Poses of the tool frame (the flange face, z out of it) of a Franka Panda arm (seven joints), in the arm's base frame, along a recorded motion.
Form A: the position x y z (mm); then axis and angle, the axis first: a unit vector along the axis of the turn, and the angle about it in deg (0 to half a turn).
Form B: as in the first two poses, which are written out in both.
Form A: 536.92 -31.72 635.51 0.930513 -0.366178 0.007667 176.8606
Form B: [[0.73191 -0.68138 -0.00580 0.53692], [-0.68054 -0.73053 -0.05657 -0.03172], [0.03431 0.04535 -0.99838 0.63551], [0 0 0 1]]
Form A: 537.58 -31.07 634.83 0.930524 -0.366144 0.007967 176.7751
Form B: [[0.73196 -0.68132 -0.00578 0.53758], [-0.68042 -0.73051 -0.05818 -0.03107], [0.03541 0.04652 -0.99829 0.63483], [0 0 0 1]]
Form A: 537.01 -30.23 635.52 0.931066 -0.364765 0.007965 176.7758
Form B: [[0.73398 -0.67915 -0.00570 0.53701], [-0.67825 -0.73252 -0.05817 -0.03023], [0.03534 0.04656 -0.99829 0.63552], [0 0 0 1]]
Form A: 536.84 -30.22 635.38 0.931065 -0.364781 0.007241 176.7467
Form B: [[0.73398 -0.67913 -0.00723 0.53684], [-0.67831 -0.73247 -0.05812 -0.03022], [0.03417 0.04756 -0.99828 0.63538], [0 0 0 1]]
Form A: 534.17 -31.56 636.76 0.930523 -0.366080 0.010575 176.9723
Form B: [[0.73193 -0.68138 0.00033 0.53417], [-0.68026 -0.73076 -0.05689 -0.03156], [0.03900 0.04141 -0.99838 0.63676], [0 0 0 1]]
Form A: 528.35 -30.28 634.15 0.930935 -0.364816 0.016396 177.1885
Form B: [[0.73344 -0.67964 0.01261 0.52835], [-0.67803 -0.73277 -0.05762 -0.03028], [0.04840 0.03371 -0.99826 0.63415], [0 0 0 1]]
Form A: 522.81 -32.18 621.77 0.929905 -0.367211 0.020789 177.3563
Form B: [[0.72959 -0.68354 0.02171 0.52281], [-0.68162 -0.72939 -0.05815 -0.03218], [0.05558 0.02763 -0.99807 0.62177], [0 0 0 1]]
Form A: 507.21 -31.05 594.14 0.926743 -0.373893 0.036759 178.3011
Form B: [[0.71777 -0.69394 0.05703 0.50721], [-0.69176 -0.72003 -0.05496 -0.03105], [0.07920 -0.00001 -0.99686 0.59414], [0 0 0 1]]
